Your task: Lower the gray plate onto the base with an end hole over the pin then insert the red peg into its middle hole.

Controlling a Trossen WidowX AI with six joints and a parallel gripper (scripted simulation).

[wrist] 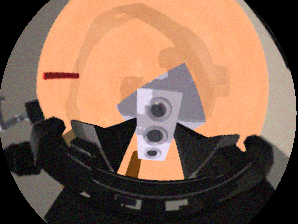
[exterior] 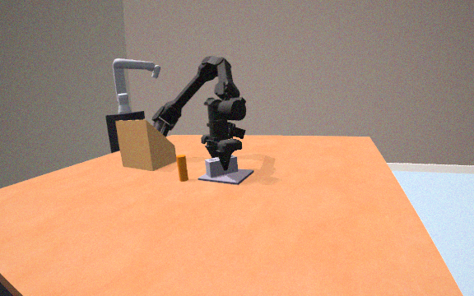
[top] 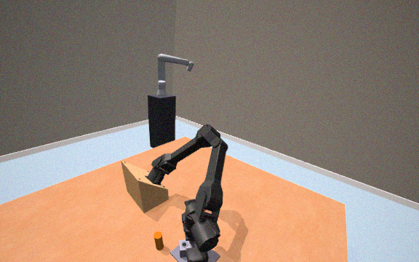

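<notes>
My gripper tip is 20 mm below the gray plate. Round my gripper tip: gray base (20 mm below, 20 mm ahead, 10 mm to the left); orange cylinder (100 mm behind, 70 mm to the right, 20 mm above); red peg (190 mm to the left, 90 mm behind, 20 mm above).
</notes>
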